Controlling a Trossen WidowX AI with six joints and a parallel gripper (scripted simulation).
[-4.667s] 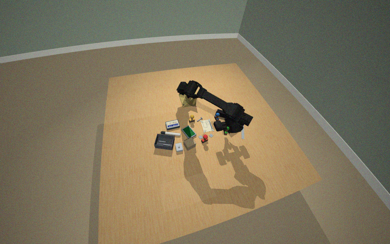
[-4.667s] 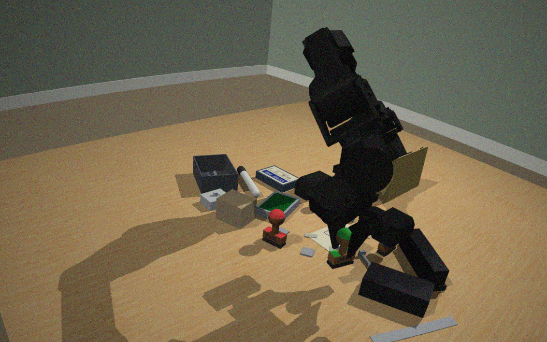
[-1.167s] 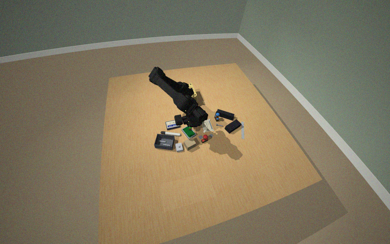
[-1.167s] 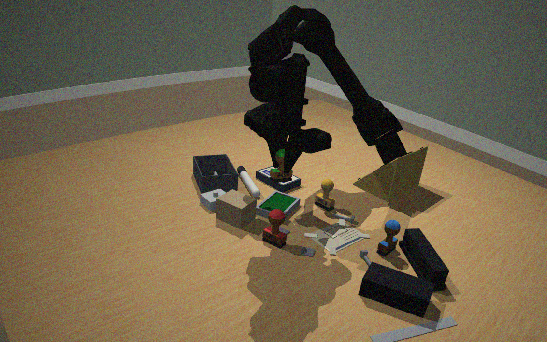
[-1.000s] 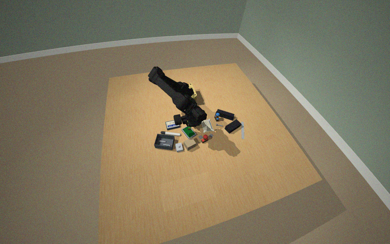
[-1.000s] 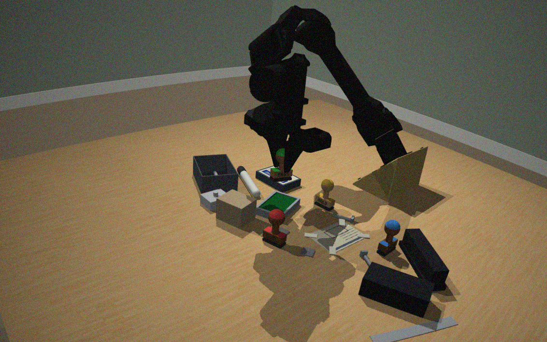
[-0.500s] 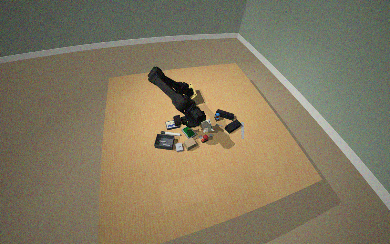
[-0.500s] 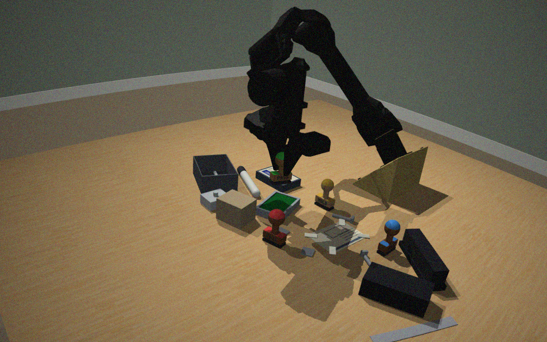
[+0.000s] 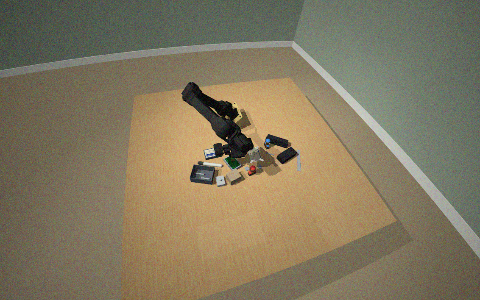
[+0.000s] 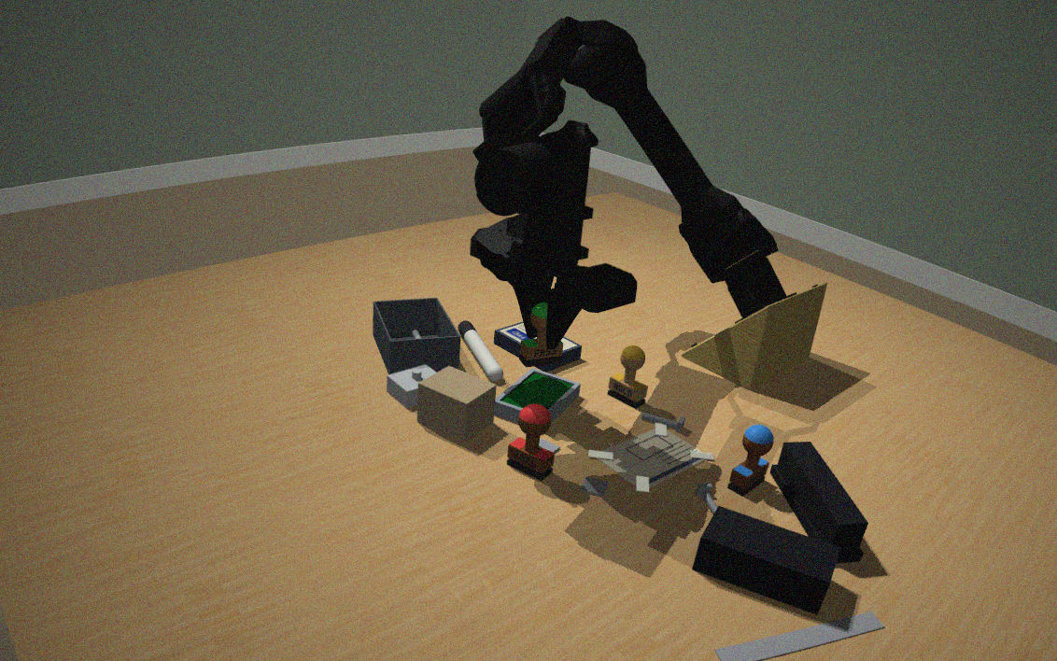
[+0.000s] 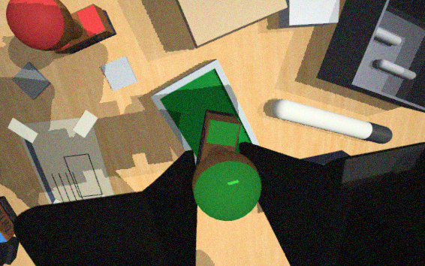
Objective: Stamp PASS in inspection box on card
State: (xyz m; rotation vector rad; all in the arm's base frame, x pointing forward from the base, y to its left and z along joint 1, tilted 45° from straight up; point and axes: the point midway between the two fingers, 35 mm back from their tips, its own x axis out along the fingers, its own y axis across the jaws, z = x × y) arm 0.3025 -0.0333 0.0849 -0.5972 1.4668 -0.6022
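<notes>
My gripper tip is now 7 cm above the green ink pad. Also, from my gripper tip: red-knob stamp: 8 cm to the left, 8 cm ahead, 6 cm below; then tan block: 9 cm ahead, 5 cm below, 2 cm to the right; then yellow-knob stamp: 10 cm behind, 6 cm below, 5 cm to the left.
</notes>
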